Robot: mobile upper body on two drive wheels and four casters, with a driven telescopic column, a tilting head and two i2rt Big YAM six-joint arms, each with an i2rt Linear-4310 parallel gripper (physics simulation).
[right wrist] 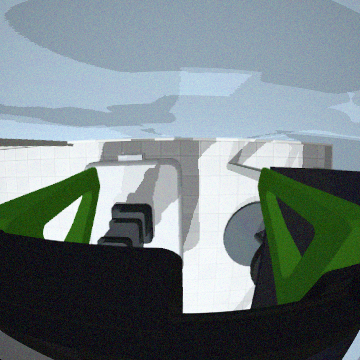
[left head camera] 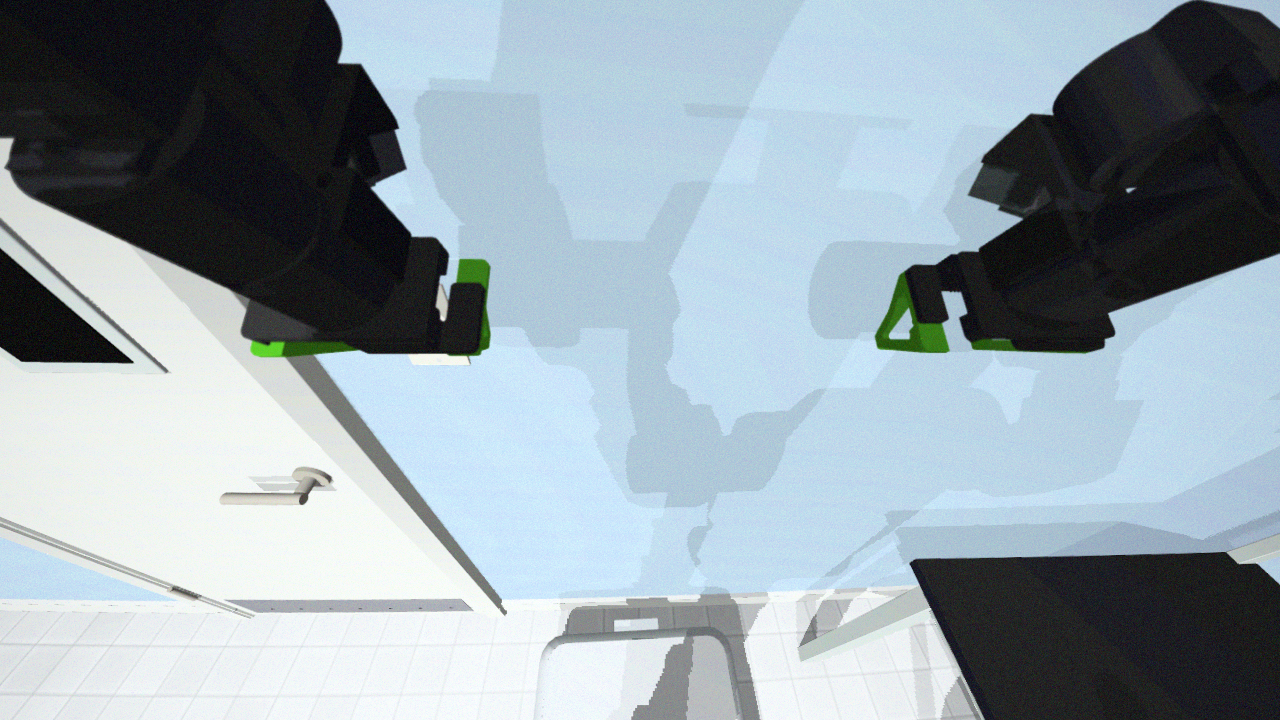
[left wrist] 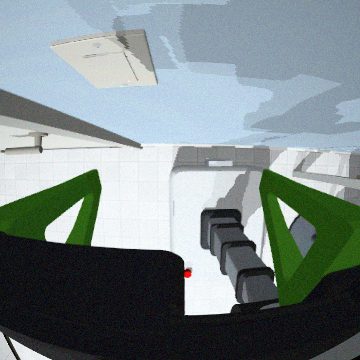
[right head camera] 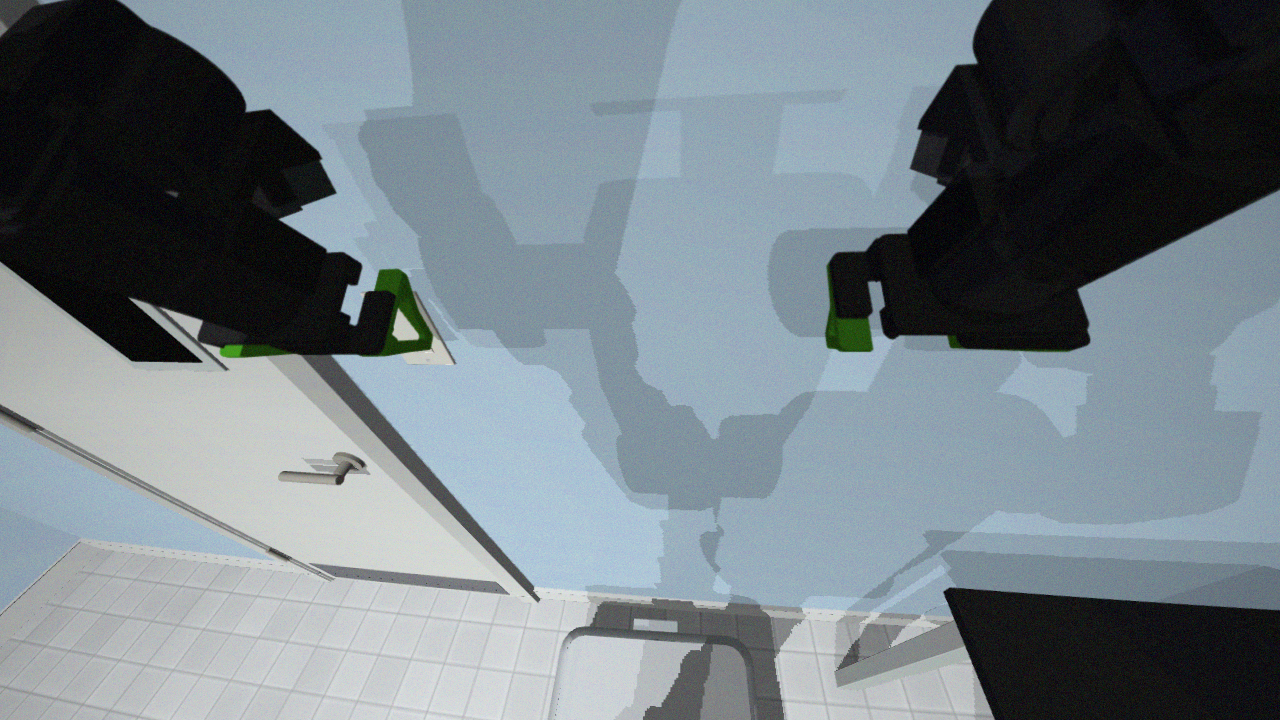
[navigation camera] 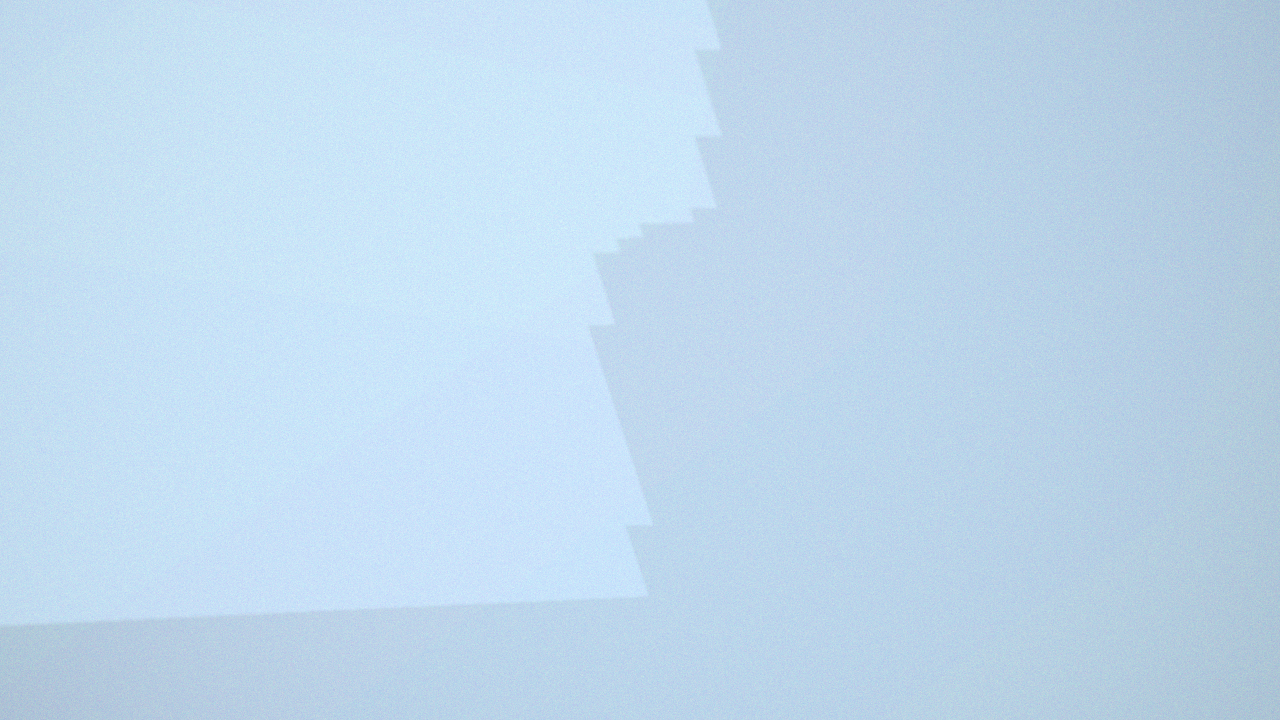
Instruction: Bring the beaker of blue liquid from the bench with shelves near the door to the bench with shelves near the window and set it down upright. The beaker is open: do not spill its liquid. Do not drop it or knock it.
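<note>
The beaker of blue liquid does not show in these views. A black bench top shows in part, at the lower right of both head views and behind a finger in the right wrist view. No shelves and no window show. My left gripper is open and empty, raised in front of the blue wall on the door side. My right gripper is open and empty, raised at the right, above the bench top's level in the head pictures.
A white door with a lever handle stands at the left. The blue wall fills the navigation view. My white base is near the wall's foot. A round grey stool base is by the bench.
</note>
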